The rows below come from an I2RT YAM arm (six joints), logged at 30 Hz.
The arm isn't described. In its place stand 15 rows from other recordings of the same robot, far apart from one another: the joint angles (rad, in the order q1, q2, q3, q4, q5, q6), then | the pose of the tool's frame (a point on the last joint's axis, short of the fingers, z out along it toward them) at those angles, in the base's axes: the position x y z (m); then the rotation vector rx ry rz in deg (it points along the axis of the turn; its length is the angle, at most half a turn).
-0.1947 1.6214 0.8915 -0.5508 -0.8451 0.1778 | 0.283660 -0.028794 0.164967 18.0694 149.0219 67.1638
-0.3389 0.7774 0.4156 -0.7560 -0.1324 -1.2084 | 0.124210 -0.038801 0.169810 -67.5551 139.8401 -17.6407
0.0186 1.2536 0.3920 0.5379 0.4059 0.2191 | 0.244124 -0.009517 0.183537 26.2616 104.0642 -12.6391
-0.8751 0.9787 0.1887 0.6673 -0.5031 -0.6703 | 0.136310 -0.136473 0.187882 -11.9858 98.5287 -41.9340
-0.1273 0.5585 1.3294 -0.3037 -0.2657 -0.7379 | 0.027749 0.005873 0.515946 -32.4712 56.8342 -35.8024
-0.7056 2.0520 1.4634 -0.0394 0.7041 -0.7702 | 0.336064 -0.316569 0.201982 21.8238 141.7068 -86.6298
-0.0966 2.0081 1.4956 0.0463 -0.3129 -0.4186 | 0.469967 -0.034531 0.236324 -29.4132 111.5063 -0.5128
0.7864 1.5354 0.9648 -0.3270 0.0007 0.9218 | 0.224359 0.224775 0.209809 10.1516 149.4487 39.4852
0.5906 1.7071 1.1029 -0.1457 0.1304 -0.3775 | 0.311200 0.203063 0.210752 -58.3217 119.0152 -2.4699
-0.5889 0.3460 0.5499 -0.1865 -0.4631 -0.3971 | 0.096357 -0.045238 0.313242 -12.5167 89.0992 -23.9618
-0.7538 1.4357 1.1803 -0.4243 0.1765 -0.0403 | 0.230100 -0.224573 0.302713 51.4963 122.1471 -35.2656
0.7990 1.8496 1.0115 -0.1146 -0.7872 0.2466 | 0.232005 0.274564 0.144526 -61.0382 141.2017 79.1782
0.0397 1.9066 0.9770 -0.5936 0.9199 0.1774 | 0.307056 -0.016147 0.106846 12.4466 154.0105 -75.6893
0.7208 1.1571 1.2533 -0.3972 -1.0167 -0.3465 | 0.160731 0.181496 0.410993 -86.4336 65.3888 68.6331
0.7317 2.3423 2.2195 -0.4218 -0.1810 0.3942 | 0.403314 0.370783 0.275811 -27.8319 124.5572 48.1092
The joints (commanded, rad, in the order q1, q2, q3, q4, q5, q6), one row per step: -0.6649, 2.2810, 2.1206, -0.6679, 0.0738, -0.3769; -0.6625, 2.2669, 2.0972, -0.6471, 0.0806, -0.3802; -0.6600, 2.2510, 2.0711, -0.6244, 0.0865, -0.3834; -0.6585, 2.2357, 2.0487, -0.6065, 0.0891, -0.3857; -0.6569, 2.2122, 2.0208, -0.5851, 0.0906, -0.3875; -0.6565, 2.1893, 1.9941, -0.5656, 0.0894, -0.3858; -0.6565, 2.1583, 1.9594, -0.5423, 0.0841, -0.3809; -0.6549, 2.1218, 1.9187, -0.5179, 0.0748, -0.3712; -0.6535, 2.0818, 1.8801, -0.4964, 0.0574, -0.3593; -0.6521, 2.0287, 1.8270, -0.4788, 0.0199, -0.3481; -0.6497, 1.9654, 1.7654, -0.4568, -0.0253, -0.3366; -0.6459, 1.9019, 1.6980, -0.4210, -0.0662, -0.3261
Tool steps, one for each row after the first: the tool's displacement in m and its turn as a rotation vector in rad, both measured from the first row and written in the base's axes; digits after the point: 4 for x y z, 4 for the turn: -0.0008, 0.0019, 0.0009, -0.0126, -0.0044, 0.0002; -0.0017, 0.0040, 0.0020, -0.0252, -0.0101, 0.0009; -0.0031, 0.0059, 0.0036, -0.0345, -0.0164, 0.0022; -0.0054, 0.0087, 0.0075, -0.0466, -0.0283, 0.0039; -0.0082, 0.0111, 0.0114, -0.0547, -0.0421, 0.0038; -0.0122, 0.0144, 0.0166, -0.0612, -0.0623, 0.0039; -0.0167, 0.0193, 0.0224, -0.0634, -0.0872, 0.0053; -0.0218, 0.0249, 0.0300, -0.0614, -0.1186, 0.0111; -0.0295, 0.0332, 0.0380, -0.0454, -0.1534, 0.0324; -0.0386, 0.0437, 0.0473, -0.0286, -0.1956, 0.0610; -0.0476, 0.0544, 0.0551, -0.0198, -0.2411, 0.0899
